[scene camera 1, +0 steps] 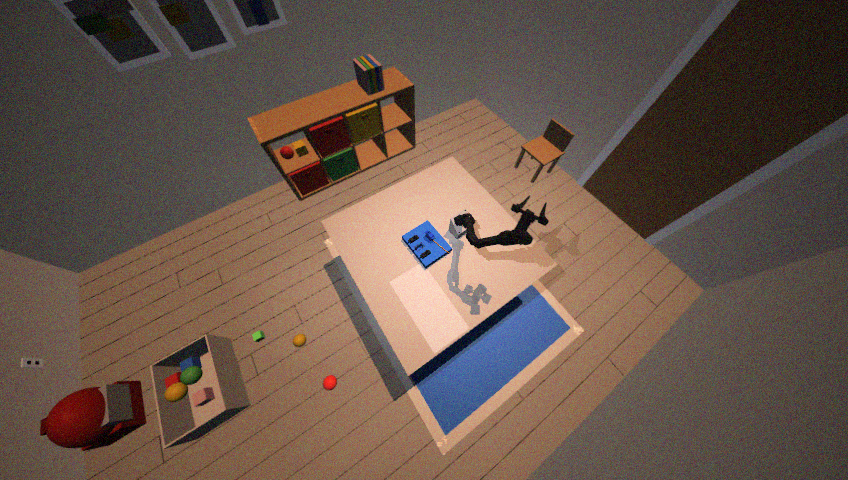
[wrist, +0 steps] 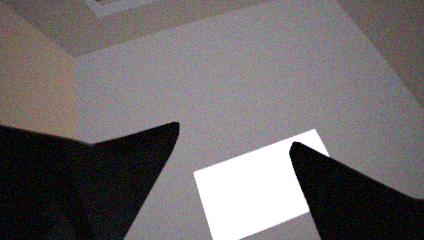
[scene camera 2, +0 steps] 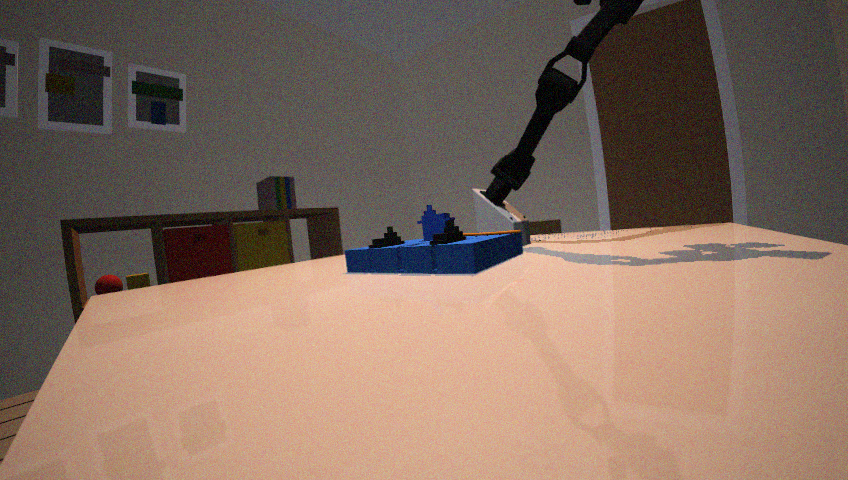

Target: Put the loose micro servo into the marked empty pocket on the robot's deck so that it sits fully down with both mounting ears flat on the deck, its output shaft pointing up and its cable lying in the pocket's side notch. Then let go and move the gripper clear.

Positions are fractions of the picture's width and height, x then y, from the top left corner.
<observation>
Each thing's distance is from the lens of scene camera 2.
blue micro servo (scene camera 2: 0.51, 0.47): 0.69 m
blue robot deck (scene camera 2: 0.60, 0.51): 0.61 m
The marked spots on the blue micro servo and the blue robot deck are 0.18 m apart.
</observation>
